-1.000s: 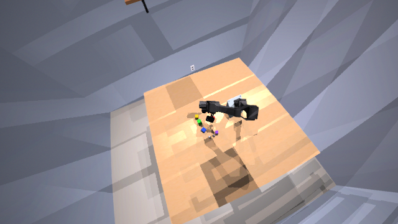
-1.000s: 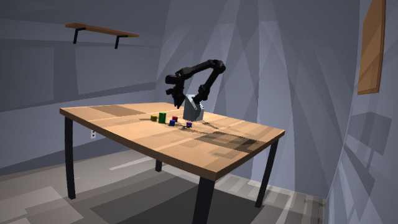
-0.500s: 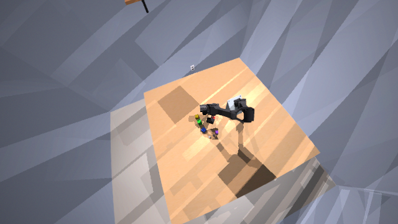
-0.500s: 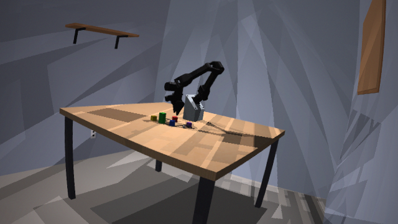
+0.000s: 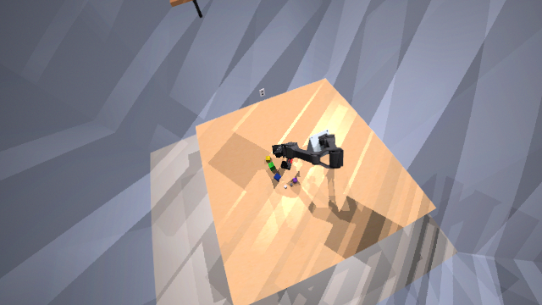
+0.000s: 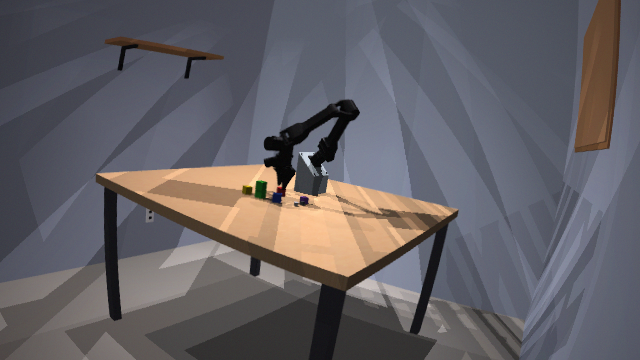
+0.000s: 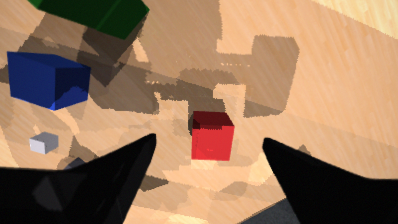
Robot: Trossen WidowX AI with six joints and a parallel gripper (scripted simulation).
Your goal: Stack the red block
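My gripper tip is 2 cm above the red block. Also, from my gripper tip: purple block: 2 cm ahead, 14 cm to the left, 2 cm below; then blue block: 12 cm ahead, 7 cm to the left, 2 cm below; then yellow block: 13 cm ahead, 8 cm to the right, 2 cm below.
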